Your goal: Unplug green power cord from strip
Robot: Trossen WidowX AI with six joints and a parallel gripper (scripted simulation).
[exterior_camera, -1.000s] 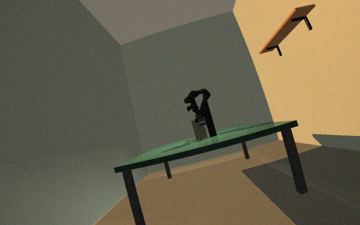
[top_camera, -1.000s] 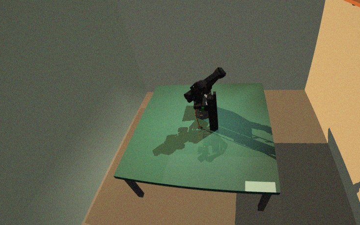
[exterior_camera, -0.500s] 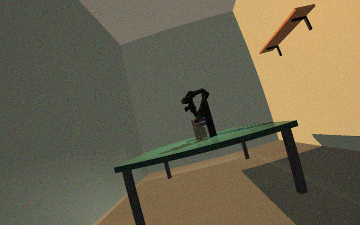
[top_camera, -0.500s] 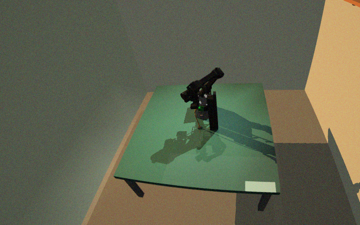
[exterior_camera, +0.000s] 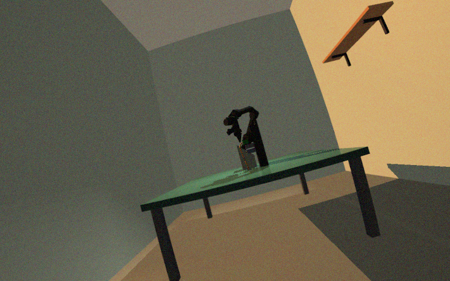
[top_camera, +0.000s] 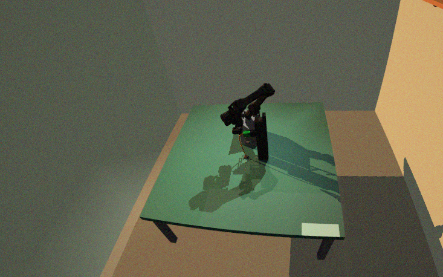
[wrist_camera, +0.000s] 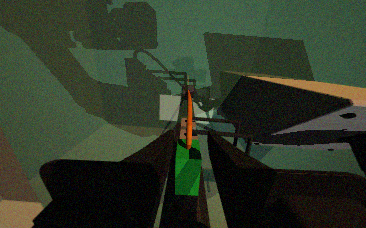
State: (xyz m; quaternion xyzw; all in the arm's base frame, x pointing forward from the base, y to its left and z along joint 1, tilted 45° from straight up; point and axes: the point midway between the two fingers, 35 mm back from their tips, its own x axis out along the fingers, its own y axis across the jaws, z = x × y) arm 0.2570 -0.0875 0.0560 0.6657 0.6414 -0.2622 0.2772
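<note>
Right now my gripper tip is 6 cm to the right of the green plug.
</note>
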